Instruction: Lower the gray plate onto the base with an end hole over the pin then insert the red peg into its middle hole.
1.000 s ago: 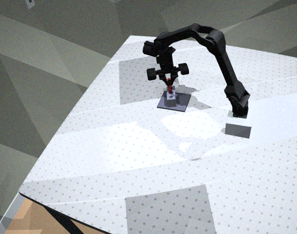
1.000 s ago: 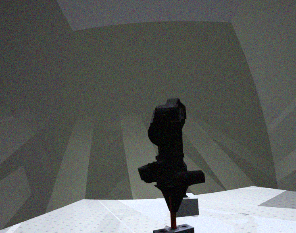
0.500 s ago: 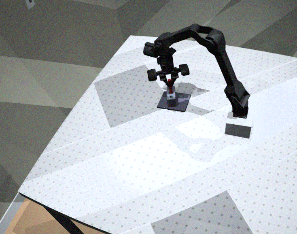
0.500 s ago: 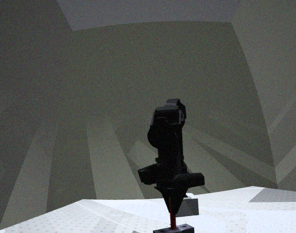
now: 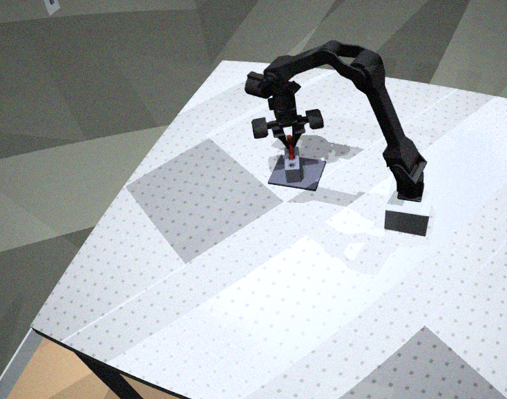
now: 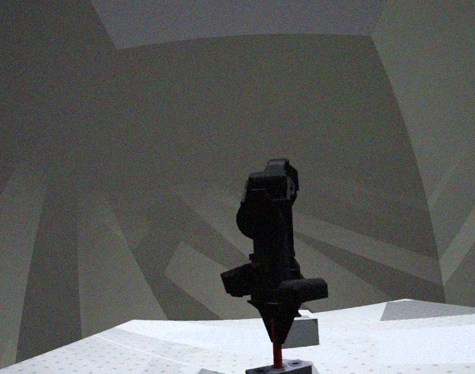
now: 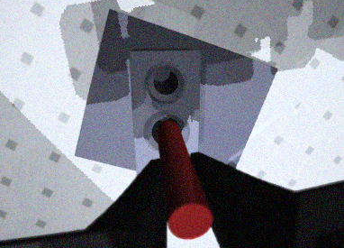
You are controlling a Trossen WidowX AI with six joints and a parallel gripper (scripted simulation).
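Right now my gripper tip is right at the red peg. Round my gripper tip: gray plate 50 mm below.
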